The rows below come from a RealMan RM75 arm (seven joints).
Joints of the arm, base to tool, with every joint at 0 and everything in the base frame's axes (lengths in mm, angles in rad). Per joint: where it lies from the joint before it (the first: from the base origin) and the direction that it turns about. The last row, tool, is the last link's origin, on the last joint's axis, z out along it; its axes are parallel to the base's.
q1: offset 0.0 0.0 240.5 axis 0 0 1
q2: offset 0.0 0.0 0.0 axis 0 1 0
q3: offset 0.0 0.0 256.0 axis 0 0 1
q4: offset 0.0 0.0 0.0 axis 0 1 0
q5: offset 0.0 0.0 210.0 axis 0 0 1
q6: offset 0.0 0.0 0.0 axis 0 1 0
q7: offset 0.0 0.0 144.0 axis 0 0 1
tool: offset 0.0 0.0 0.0
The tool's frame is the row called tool.
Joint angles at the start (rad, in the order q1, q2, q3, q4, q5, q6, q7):
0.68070, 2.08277, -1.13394, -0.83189, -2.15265, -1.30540, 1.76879
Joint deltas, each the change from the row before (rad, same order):
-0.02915, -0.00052, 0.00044, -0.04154, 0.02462, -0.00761, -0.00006
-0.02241, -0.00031, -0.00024, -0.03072, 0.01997, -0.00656, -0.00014
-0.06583, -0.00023, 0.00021, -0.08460, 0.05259, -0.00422, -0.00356
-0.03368, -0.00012, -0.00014, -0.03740, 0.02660, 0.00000, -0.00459
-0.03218, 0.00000, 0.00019, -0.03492, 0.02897, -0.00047, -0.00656
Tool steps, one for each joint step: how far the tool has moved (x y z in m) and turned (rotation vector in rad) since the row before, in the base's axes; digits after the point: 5 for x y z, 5 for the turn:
0.00008, -0.00163, 0.00648, 0.02224, 0.02287, 0.00310
0.00003, -0.00174, 0.00476, 0.01526, 0.01803, 0.00241
0.00192, -0.00473, 0.01385, 0.05542, 0.04296, 0.00568
0.00197, -0.00317, 0.00643, 0.02693, 0.01973, 0.00162
0.00141, -0.00336, 0.00623, 0.02588, 0.02118, 0.00363

